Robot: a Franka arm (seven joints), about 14 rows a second.
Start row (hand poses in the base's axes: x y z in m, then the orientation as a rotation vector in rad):
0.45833 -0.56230 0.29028 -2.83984 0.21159 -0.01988
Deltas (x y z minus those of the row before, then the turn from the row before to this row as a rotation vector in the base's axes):
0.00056 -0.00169 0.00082 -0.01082 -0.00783 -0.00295
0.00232 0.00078 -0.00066 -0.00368 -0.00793 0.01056
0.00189 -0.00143 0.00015 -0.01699 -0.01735 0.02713
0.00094 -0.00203 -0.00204 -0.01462 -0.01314 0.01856
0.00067 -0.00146 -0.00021 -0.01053 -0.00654 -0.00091
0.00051 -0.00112 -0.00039 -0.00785 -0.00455 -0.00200
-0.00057 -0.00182 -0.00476 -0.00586 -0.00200 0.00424
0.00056 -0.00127 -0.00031 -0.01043 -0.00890 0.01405
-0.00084 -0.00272 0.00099 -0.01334 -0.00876 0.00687
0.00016 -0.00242 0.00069 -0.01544 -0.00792 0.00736
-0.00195 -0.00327 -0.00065 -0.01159 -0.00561 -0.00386
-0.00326 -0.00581 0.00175 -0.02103 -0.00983 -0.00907
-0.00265 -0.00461 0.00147 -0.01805 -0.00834 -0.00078
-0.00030 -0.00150 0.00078 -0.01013 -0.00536 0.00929
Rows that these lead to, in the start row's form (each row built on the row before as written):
0.45889 -0.56399 0.29110 -2.84975 0.21463 -0.03286
0.46121 -0.56321 0.29044 -2.85379 0.19806 -0.04243
0.46310 -0.56464 0.29059 -2.87141 0.15612 -0.06365
0.46404 -0.56667 0.28855 -2.88593 0.12696 -0.08039
0.46471 -0.56813 0.28834 -2.89588 0.12702 -0.09092
0.46522 -0.56925 0.28795 -2.90326 0.12904 -0.09857
0.46465 -0.57107 0.28319 -2.90908 0.12245 -0.10129
0.46521 -0.57234 0.28288 -2.91908 0.10027 -0.11283
0.46437 -0.57506 0.28387 -2.93172 0.08841 -0.12564
0.46453 -0.57748 0.28456 -2.94644 0.07577 -0.13740
0.46258 -0.58075 0.28391 -2.95748 0.08014 -0.14714
0.45932 -0.58656 0.28566 -2.97746 0.09126 -0.16474
0.45667 -0.59117 0.28713 -2.99451 0.09042 -0.17901
0.45637 -0.59267 0.28791 -3.00385 0.07525 -0.18703

